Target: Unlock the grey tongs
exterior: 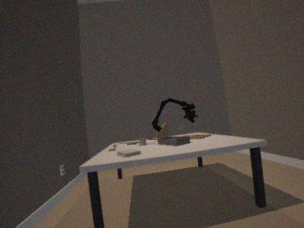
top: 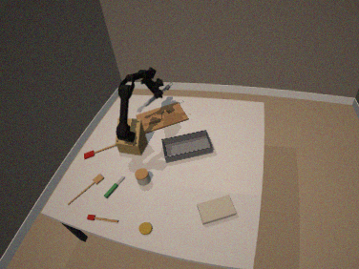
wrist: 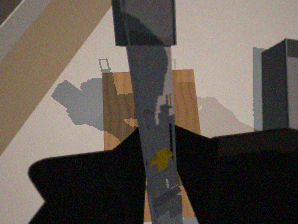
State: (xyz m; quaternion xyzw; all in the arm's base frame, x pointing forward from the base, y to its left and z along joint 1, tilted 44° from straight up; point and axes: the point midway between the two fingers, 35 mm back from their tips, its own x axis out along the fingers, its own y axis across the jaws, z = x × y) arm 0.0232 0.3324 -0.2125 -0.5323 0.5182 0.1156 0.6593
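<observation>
The yellow lock piece is 10 mm behind my gripper tip, 10 mm to the right of it and 30 mm above it. The rest, counted from my gripper tip: red-headed spatula (320 mm behind, 500 mm to the right, 170 mm below); then grey roasting tin (290 mm ahead, 280 mm to the right, 140 mm below); then wooden board (20 mm behind, 40 mm to the right, 160 mm below).
</observation>
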